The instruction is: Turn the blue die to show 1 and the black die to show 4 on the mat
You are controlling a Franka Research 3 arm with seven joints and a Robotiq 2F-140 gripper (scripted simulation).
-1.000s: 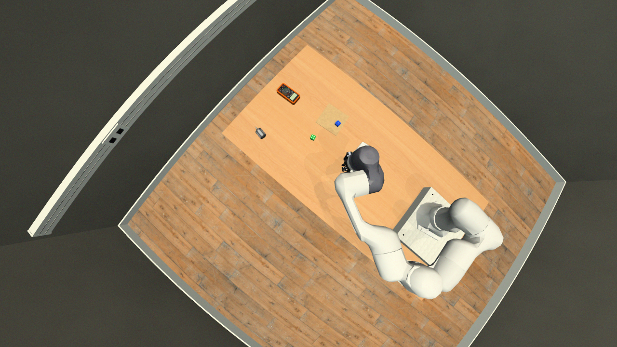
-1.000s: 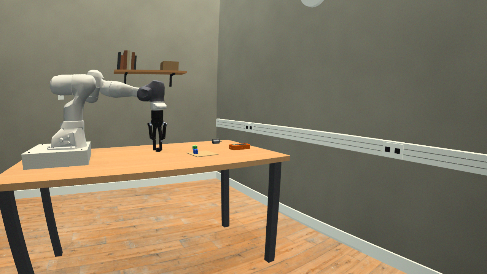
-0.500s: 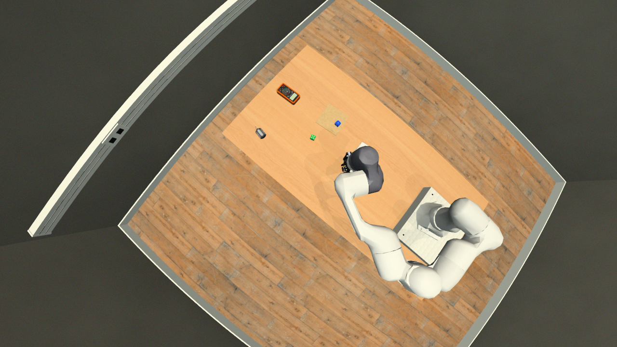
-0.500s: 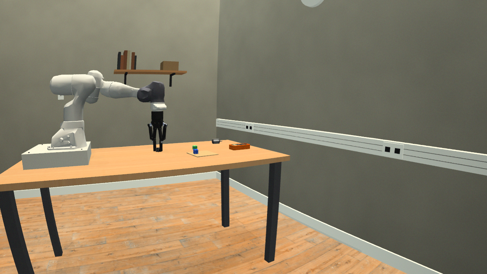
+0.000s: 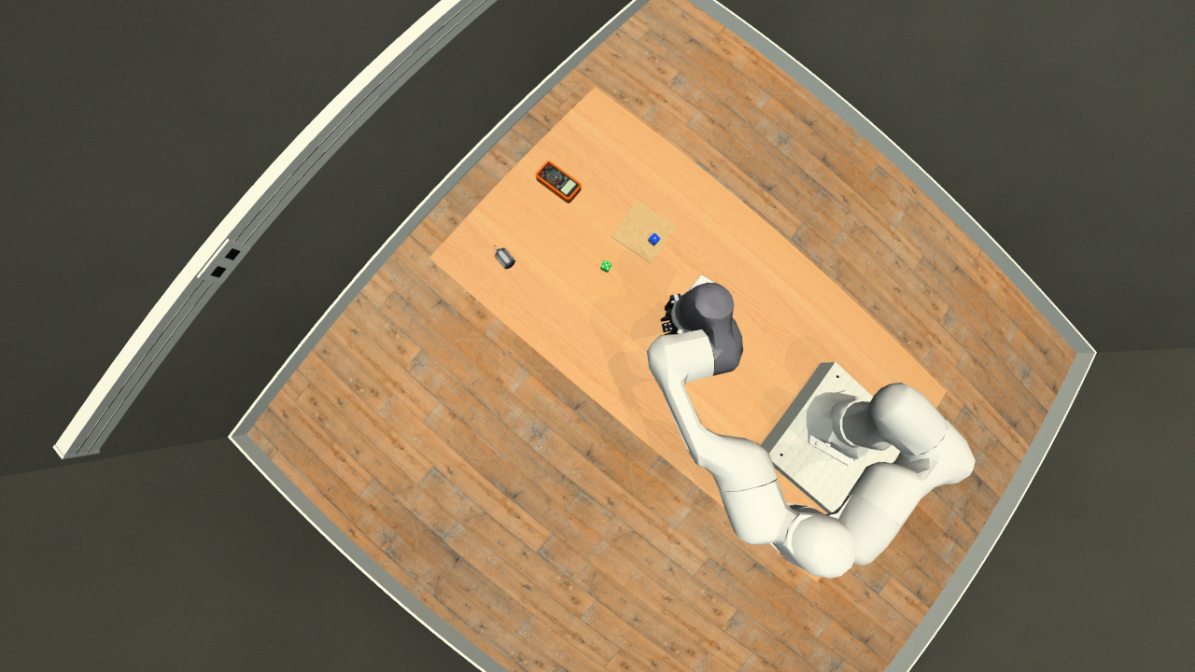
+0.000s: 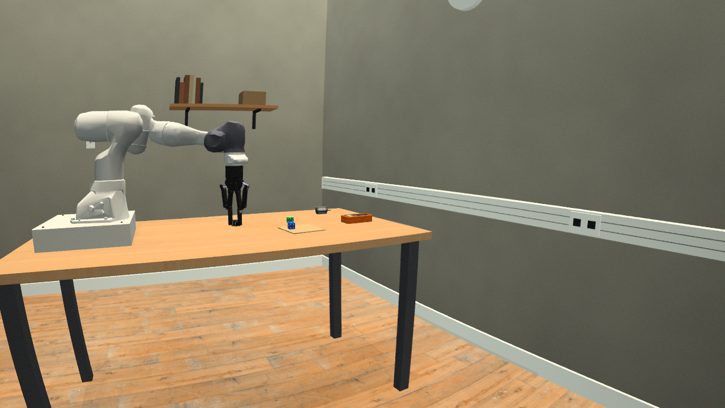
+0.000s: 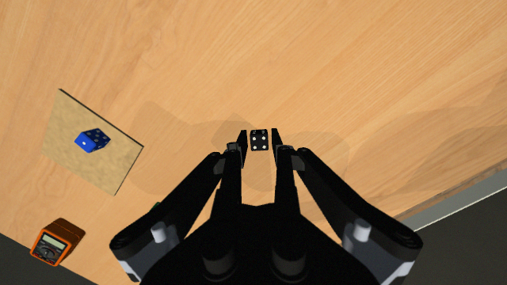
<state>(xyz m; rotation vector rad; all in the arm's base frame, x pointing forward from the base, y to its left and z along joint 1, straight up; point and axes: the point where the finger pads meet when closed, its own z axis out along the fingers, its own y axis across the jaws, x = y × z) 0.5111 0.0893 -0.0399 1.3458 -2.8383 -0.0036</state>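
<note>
The black die is 20 mm below my hand. Also, from my hand: tan mat (230 mm ahead, 180 mm to the right, 30 mm below); then blue die (190 mm ahead, 170 mm to the right, 20 mm below); then green die (240 mm ahead, 20 mm to the right, 20 mm below).
</note>
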